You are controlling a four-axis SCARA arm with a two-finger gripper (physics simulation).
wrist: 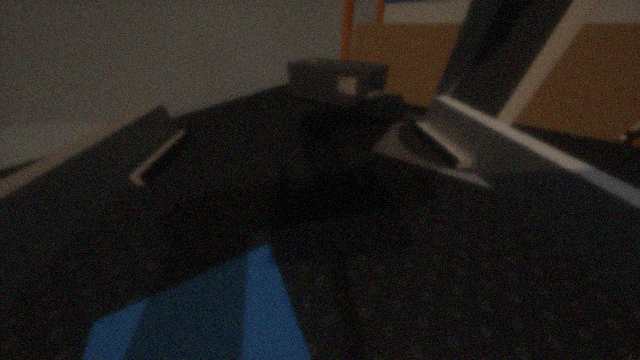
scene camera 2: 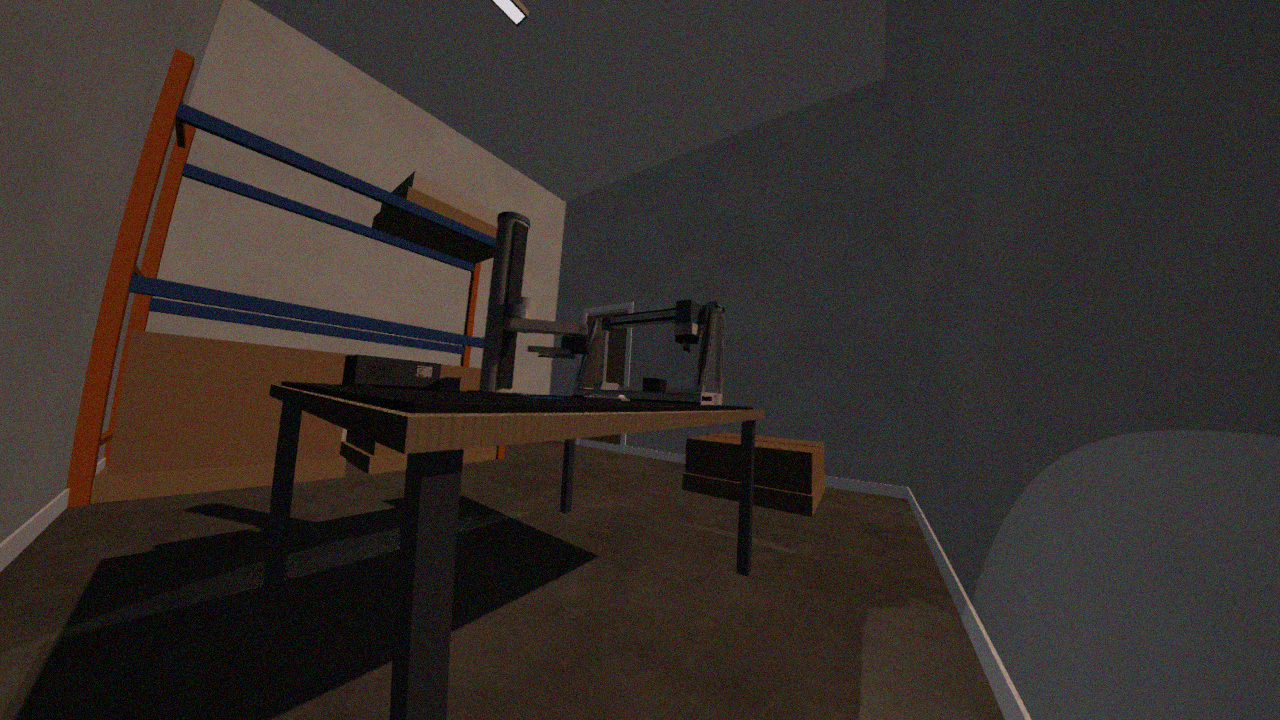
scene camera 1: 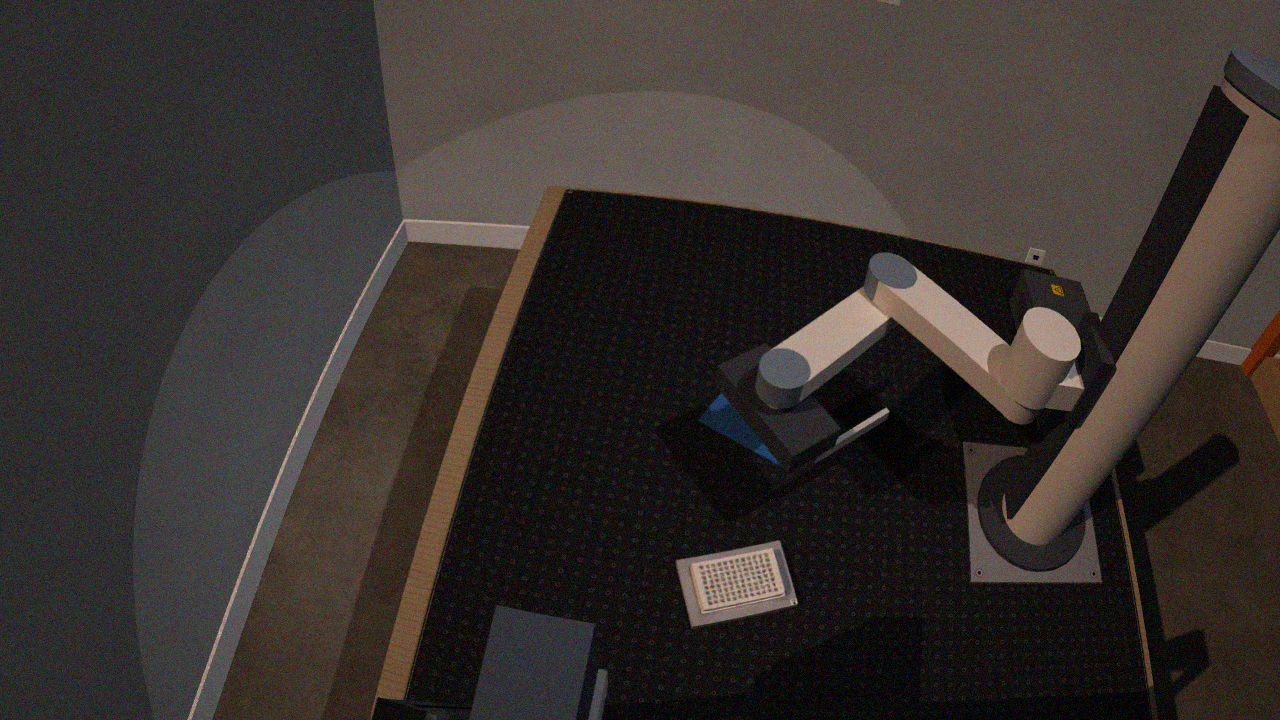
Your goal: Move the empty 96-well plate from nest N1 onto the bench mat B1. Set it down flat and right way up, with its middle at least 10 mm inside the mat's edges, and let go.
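Seen in the pictures: gripper, between the fingertips: (wrist: pixel 305 116) (scene camera 2: pixel 533 351) (scene camera 1: pixel 854 376); arm's base, origin of its link: (scene camera 1: pixel 1030 515).
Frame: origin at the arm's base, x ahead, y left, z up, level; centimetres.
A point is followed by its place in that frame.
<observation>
The pale 96-well plate (scene camera 1: pixel 738 580) @[y 17.6, x 55.2, z 3.8 cm] sits flat, wells up, on the grey nest (scene camera 1: pixel 685 577) @[y 17.4, x 63.0, z 2.5 cm] near the lower middle of scene camera 1. The blue bench mat (scene camera 1: pixel 735 431) @[y -11.6, x 58.4, z 1.5 cm] (wrist: pixel 192 315) @[y -17.2, x 53.4, z 1.5 cm] lies farther back, partly hidden under the gripper body and partly in shadow. My gripper (scene camera 1: pixel 843 380) @[y -11.5, x 41.5, z 18.3 cm] (scene camera 2: pixel 539 351) @[y -11.5, x 41.5, z 18.3 cm] (wrist: pixel 305 116) @[y -11.5, x 41.5, z 18.3 cm] is open and empty, with its fingers wide apart in the wrist view. It hangs above the table beside the mat, its fingers pointing away from the plate; one finger is hidden under the arm in scene camera 1.
The arm's column (scene camera 1: pixel 1154 358) @[y 6.7, x 3.4, z 49.8 cm] (scene camera 2: pixel 507 304) @[y -22.9, x 39.0, z 34.1 cm] stands on a base plate (scene camera 1: pixel 984 559) @[y 10.3, x 11.8, z 1.3 cm] at the right. A dark box (scene camera 1: pixel 1038 291) @[y -48.2, x -6.1, z 12.8 cm] (wrist: pixel 320 80) @[y -41.2, x -3.5, z 9.1 cm] is behind it. A grey-blue device (scene camera 1: pixel 534 662) @[y 51.1, x 73.8, z 50.1 cm] stands at the table's lower left. An overhead frame (scene camera 2: pixel 711 358) @[y 55.4, x 85.0, z 23.1 cm] rises at the table's far end.
</observation>
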